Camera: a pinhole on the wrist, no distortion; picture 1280 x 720 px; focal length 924.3 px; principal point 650.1 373.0 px. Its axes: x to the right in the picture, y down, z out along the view. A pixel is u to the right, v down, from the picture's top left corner.
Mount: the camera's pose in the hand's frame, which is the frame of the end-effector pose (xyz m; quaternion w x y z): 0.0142 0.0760 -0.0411 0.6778 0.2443 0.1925 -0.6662
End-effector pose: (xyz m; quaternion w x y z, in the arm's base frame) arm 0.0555 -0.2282 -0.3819 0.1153 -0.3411 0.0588 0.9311
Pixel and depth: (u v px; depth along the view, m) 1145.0 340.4 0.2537
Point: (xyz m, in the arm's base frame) 0.0548 -0.0368 -0.3205
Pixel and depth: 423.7 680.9 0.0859
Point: -0.0088 -0.2547 -0.3718
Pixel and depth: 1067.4 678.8 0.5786
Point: -0.1328 0.3175 -0.2939
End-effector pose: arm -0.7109 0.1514 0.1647 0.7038 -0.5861 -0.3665 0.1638
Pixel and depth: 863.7 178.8 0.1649
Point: -0.7886 0.1657 0.2068
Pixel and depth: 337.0 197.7 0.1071
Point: -0.7582 0.1988 0.1227
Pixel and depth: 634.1 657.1 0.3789
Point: -0.8637 0.3795 0.3456
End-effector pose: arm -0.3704 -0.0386 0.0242 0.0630 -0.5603 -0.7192 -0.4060
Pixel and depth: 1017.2 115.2 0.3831
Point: -0.5004 -0.0224 -0.2889
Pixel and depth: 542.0 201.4 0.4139
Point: -0.3317 0.0937 -0.2998
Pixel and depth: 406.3 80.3 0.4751
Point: -0.2471 0.0925 -0.3888
